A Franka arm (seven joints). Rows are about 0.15 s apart.
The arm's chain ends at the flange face. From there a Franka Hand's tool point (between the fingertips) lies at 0.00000 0.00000 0.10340 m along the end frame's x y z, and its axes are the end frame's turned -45 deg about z.
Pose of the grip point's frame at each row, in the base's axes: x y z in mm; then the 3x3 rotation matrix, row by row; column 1 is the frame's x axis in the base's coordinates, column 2 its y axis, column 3 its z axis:
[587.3, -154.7, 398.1], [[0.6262, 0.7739, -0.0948], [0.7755, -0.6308, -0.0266], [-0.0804, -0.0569, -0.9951]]
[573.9, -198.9, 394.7], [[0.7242, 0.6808, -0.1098], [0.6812, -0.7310, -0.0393], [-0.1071, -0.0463, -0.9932]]
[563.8, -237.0, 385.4], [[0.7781, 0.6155, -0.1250], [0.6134, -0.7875, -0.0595], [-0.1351, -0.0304, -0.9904]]
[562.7, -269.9, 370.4], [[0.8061, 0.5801, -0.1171], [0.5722, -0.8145, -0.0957], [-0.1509, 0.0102, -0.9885]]
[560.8, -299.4, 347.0], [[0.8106, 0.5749, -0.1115], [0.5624, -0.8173, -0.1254], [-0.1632, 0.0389, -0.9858]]
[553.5, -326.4, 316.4], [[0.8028, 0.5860, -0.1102], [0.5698, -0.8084, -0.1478], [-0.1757, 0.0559, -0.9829]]
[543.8, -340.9, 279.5], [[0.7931, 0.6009, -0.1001], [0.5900, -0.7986, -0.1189], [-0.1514, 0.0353, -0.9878]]
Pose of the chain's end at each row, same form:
[597.1, -151.9, 501.0], [[0.9900, 0.1044, -0.0948], [0.1023, -0.9944, -0.0266], [-0.0971, 0.0166, -0.9951]]
[585.3, -194.8, 497.4], [[0.9935, -0.0307, -0.1098], [-0.0352, -0.9986, -0.0393], [-0.1085, 0.0430, -0.9932]]
[576.7, -230.8, 487.8], [[0.9854, -0.1150, -0.1250], [-0.1231, -0.9906, -0.0595], [-0.1170, 0.0740, -0.9904]]
[574.8, -260.0, 472.6], [[0.9802, -0.1598, -0.1171], [-0.1713, -0.9805, -0.0957], [-0.0995, 0.1139, -0.9885]]
[572.3, -286.4, 448.9], [[0.9797, -0.1667, -0.1115], [-0.1802, -0.9756, -0.1254], [-0.0879, 0.1429, -0.9858]]
[564.9, -311.1, 418.0], [[0.9820, -0.1533, -0.1102], [-0.1687, -0.9745, -0.1478], [-0.0847, 0.1638, -0.9829]]
[554.2, -328.6, 381.6], [[0.9857, -0.1359, -0.1001], [-0.1475, -0.9819, -0.1189], [-0.0821, 0.1320, -0.9878]]

